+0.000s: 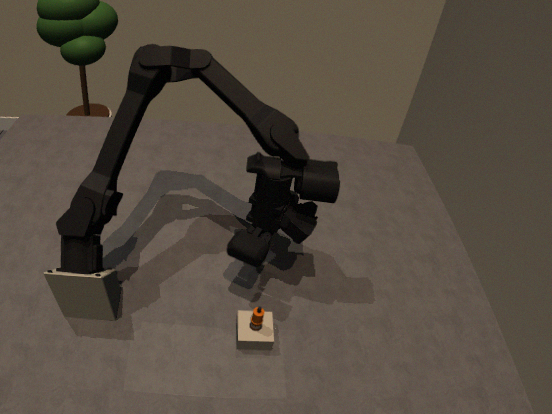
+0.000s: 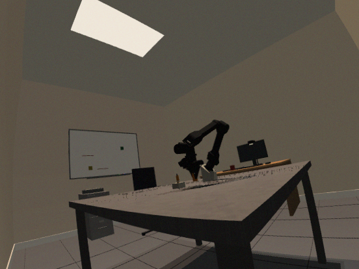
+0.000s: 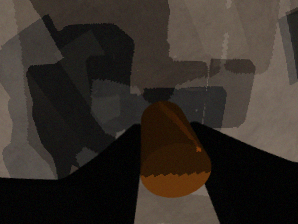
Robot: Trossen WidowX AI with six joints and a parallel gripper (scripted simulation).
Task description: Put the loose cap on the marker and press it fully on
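Now: the holder block 16 cm to the right of my gripper tip and 3 cm below it. Round my gripper tip: orange marker cap: 1 cm above.
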